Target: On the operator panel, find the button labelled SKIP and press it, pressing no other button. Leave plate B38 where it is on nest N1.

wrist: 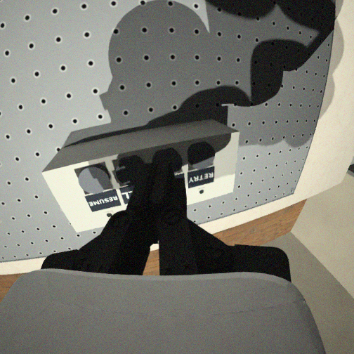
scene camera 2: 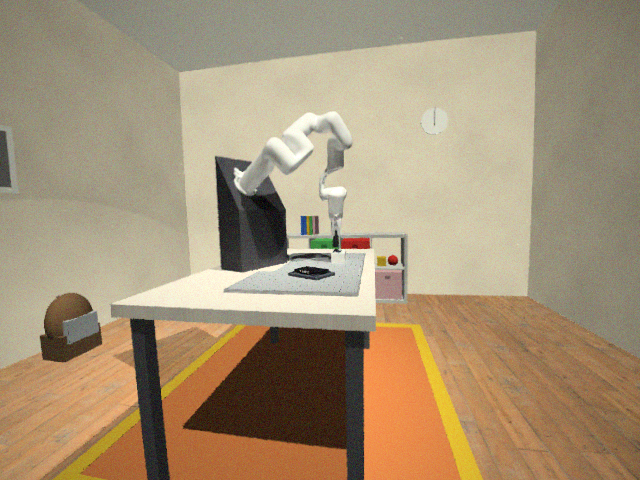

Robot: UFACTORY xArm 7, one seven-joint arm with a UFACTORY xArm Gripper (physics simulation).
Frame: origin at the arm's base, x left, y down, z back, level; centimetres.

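Seen in the pictures: gripper, fingertip midpoint: (scene camera 2: 335, 246); arm's base, origin of the base link: (scene camera 2: 245, 186).
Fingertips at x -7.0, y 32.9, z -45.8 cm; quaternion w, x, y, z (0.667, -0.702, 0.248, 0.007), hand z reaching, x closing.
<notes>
Offsets run from my fingertips to a thing's top centre. "spot": to the spot under its first point. Level surfaces: height alone.
The operator panel @(dy +2.1, dx -1.4, dz -1.4 cm) (scene camera 2: 338, 257) (wrist: 227, 181) is a white box with a sloping face. In the wrist view, upside-down labels read RESUME (wrist: 103, 200) and RETRY (wrist: 201, 177), each beside a round button. Between them, a dark button (wrist: 129, 169) has a mostly covered label ending in L. Another dark button (wrist: 169, 157) is partly behind the fingertips, its label almost wholly hidden; SKIP cannot be read. My gripper (scene camera 2: 337, 249) (wrist: 163, 178) is shut and empty, its tips at or just over that button; contact cannot be told. A black flat item @(dy +5.0, dx -29.9, dz +23.8 cm) (scene camera 2: 311, 272), possibly plate B38 on its nest, lies nearer the scene camera.
A grey perforated board @(dy +7.7 cm) (scene camera 2: 279, 285) (wrist: 45, 105) lies on the pale table @(dy +9.0 cm) (scene camera 2: 180, 297). A tall dark block (scene camera 2: 253, 232) stands behind the arm's base side. A dark low round shape @(spot: dy +7.7, dx +20.8, dz +7.9 cm) (scene camera 2: 310, 256) lies near the panel. A shelf unit (scene camera 2: 405, 268) stands beyond the table.
</notes>
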